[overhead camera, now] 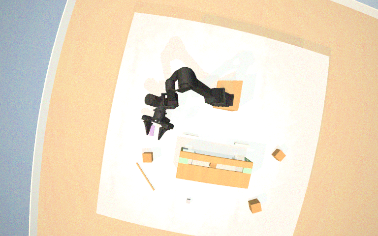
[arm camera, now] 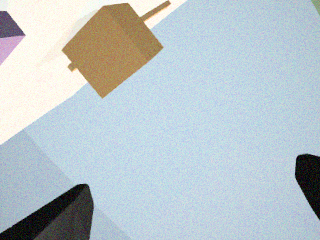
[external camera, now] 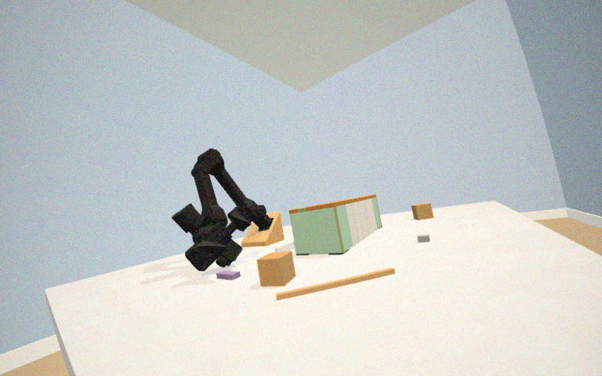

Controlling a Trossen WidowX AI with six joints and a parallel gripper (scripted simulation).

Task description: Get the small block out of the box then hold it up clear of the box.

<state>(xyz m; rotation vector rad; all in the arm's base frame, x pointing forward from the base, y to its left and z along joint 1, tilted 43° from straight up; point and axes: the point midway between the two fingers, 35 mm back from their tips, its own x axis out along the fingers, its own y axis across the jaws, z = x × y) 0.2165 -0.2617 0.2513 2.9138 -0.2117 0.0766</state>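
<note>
Right now my gripper tip is 330 mm to the right of the orange block, 100 mm short of it and 10 mm above it. The rest, counted from my gripper tip: thin stick 250 mm ahead, 90 mm below, 30 mm to the right; then purple tile 90 mm below, 30 mm behind, 20 mm to the right; then clear-fronted box 350 mm to the left, 80 mm ahead, 30 mm below.
</note>
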